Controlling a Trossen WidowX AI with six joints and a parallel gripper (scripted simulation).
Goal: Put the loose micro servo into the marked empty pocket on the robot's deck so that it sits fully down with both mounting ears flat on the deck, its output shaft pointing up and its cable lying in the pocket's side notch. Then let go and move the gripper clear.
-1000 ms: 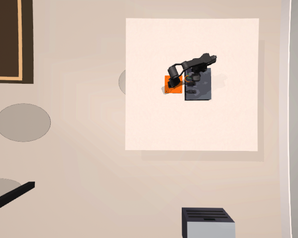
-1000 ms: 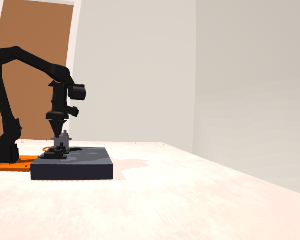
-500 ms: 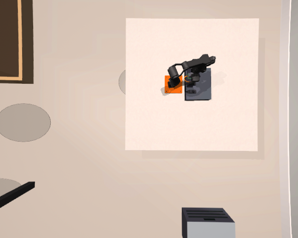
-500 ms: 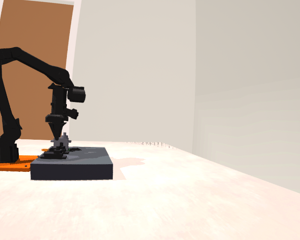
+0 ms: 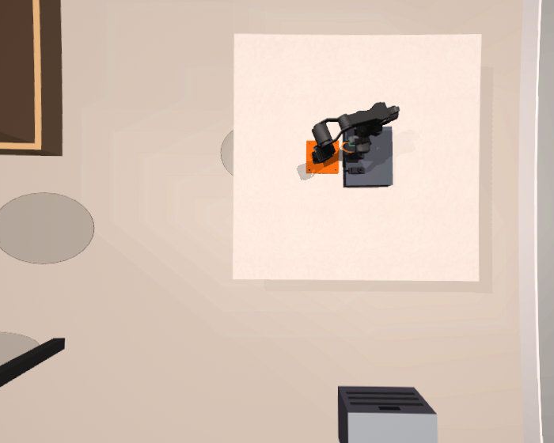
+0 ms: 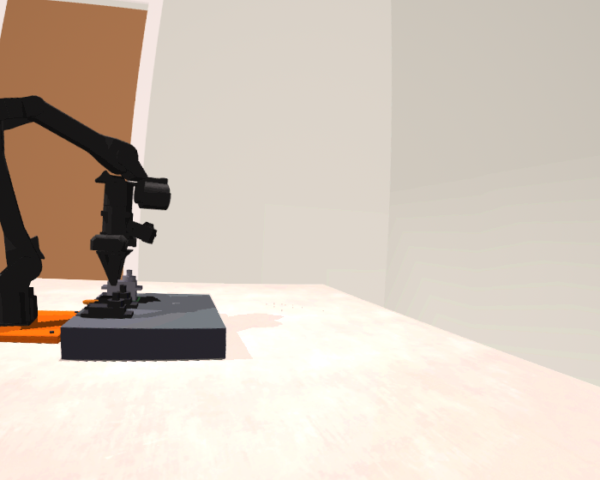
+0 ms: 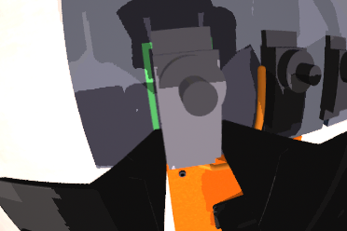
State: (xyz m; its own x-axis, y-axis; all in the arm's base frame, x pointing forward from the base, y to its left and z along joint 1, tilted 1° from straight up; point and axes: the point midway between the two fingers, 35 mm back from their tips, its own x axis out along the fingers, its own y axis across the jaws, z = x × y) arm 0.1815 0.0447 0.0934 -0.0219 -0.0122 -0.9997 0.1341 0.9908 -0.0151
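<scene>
My gripper tip is 11 cm short of the dark deck, 9 cm to the left of it and 5 cm above it.
</scene>
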